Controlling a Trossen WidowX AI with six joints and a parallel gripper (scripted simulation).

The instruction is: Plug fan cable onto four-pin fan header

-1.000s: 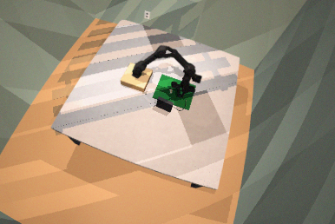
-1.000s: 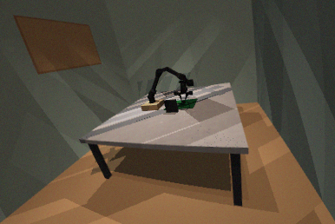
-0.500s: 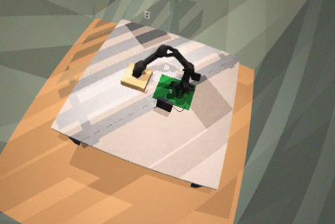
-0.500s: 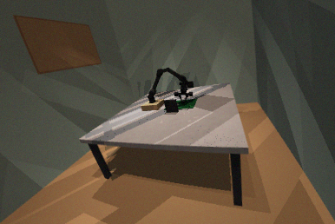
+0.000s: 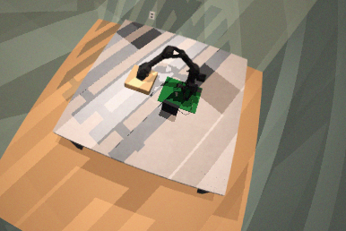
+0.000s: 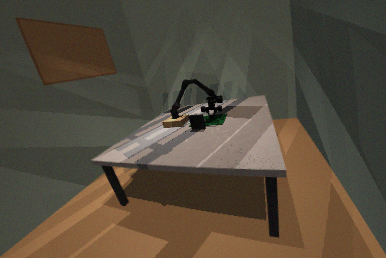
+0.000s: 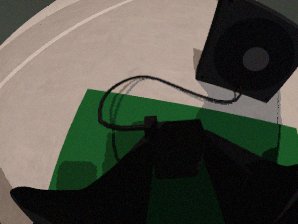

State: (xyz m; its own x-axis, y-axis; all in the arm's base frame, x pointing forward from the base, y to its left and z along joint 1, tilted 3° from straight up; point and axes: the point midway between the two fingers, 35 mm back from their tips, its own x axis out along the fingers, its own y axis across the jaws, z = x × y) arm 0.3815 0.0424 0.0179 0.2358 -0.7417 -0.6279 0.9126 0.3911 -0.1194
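My gripper tip is now 90 mm past the four-pin fan header, 50 mm above it and 30 mm to the right of it. Also, from my gripper tip: black fan plug 10 mm to the left, 10 mm below; green circuit board 70 mm below, 60 mm behind, 50 mm to the left; black fan 120 mm to the right, 70 mm behind, 10 mm above.
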